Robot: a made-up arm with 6 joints.
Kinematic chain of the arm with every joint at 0, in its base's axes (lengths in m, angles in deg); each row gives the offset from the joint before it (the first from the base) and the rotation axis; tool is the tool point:
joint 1: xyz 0 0 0.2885 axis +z
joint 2: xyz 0 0 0 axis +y
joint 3: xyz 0 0 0.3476 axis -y
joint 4: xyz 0 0 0 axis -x
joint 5: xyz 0.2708 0 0 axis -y
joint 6: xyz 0 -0.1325 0 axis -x
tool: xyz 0 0 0
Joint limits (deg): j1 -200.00..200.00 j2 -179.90..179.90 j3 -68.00..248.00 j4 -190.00..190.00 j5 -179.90..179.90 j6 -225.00..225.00
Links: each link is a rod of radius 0.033 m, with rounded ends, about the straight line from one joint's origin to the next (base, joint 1, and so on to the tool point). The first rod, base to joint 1, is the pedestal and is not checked.
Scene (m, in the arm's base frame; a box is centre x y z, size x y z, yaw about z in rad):
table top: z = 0
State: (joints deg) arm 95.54 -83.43 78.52 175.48 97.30 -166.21
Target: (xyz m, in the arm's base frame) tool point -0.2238 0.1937 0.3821
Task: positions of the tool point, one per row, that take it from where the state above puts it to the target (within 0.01 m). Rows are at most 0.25 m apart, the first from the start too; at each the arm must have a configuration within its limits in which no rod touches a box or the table.
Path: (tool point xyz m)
1: -0.0608 -0.5365 0.5920
2: -0.0654 -0.3959 0.7327
3: -0.0879 -0.2226 0.8043
4: -0.1240 -0.0494 0.8014
5: -0.1652 0.0934 0.7332
6: -0.2010 0.1843 0.6215
7: -0.2222 0.2157 0.4949
8: -0.2238 0.1937 0.3821

